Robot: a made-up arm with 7 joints. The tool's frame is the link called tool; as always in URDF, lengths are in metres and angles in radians.
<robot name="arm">
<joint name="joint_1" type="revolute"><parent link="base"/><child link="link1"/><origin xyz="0 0 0" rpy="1.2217 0 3.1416"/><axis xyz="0 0 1"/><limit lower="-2.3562" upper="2.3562"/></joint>
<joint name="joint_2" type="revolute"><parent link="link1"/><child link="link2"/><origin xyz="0 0 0" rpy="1.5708 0 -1.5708"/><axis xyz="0 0 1"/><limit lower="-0.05" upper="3.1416"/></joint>
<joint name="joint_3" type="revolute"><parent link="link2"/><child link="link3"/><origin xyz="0 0 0" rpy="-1.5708 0 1.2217"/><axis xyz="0 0 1"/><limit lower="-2.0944" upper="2.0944"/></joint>
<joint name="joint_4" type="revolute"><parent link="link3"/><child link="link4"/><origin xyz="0 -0.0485 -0.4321" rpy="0 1.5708 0"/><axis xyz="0 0 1"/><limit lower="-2.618" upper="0.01"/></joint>
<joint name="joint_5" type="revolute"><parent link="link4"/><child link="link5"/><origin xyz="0.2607 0.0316 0" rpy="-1.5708 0 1.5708"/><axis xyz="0 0 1"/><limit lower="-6.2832" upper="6.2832"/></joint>
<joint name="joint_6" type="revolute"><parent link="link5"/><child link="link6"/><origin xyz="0 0 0" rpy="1.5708 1.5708 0"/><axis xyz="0 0 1"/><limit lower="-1.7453" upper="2.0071"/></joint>
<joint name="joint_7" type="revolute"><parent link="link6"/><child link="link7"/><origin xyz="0 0 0" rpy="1.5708 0 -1.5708"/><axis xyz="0 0 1"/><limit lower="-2.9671" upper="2.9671"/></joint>
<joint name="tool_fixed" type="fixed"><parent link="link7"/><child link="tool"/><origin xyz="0 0 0"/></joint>
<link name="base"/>
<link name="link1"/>
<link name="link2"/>
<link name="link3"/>
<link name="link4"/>
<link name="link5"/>
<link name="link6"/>
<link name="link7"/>
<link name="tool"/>
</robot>
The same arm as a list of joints. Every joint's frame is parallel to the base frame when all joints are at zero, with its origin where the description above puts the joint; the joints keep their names.
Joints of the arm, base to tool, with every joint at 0 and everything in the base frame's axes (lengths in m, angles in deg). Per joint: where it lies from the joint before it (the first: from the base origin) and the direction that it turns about. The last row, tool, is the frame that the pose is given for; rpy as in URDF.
joint_1: axis 0 0.9397 0.342 xyz 0.0000 0.0000 0.0000
joint_2: axis +x xyz 0.0000 0.0000 0.0000
joint_3: axis +z xyz 0.0000 0.0000 0.0000
joint_4: axis +y xyz 0.0485 0.0000 -0.4321
joint_5: axis +z xyz -0.0316 0.0000 -0.2607
joint_6: axis +y xyz 0.0000 0.0000 0.0000
joint_7: axis +z xyz 0.0000 0.0000 0.0000
tool: xyz 0.0000 0.0000 0.0000 rpy 0.00 0.00 0.00
Joint limits (deg, base to tool): -135.00..135.00 -2.86..180.00 -120.00..120.00 -150.00..0.57 -360.00..360.00 -100.00..115.00 -170.00..170.00

